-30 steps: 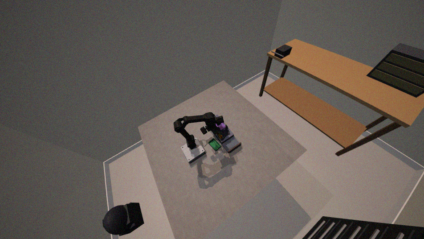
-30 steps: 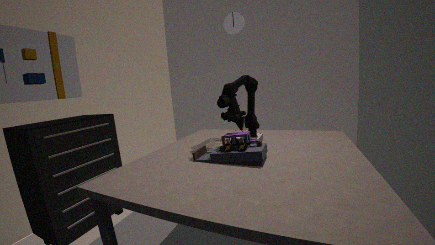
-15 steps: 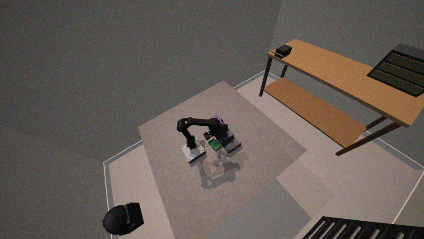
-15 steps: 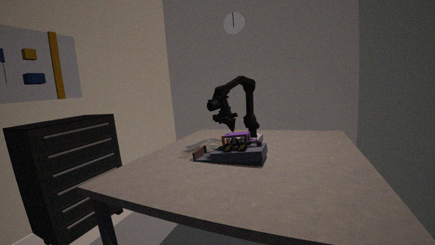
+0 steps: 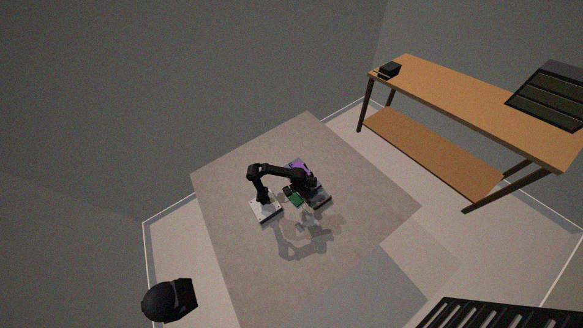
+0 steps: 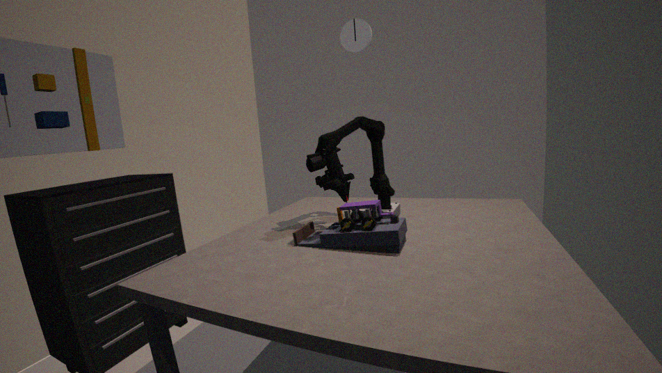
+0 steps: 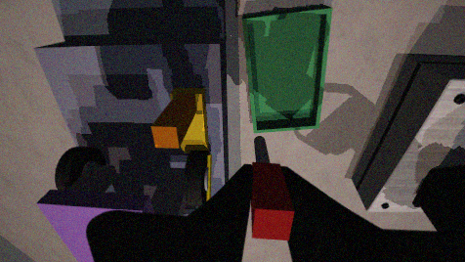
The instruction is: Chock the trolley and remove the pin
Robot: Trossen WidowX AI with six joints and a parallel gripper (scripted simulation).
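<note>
Right now the red-headed stop pin is right at my gripper tip. Also, from my gripper tip: purple trolley: 12 cm ahead, 8 cm to the left, 3 cm below; then yellow chock: 6 cm ahead, 5 cm below; then green tray: 3 cm behind, 14 cm below.
</note>
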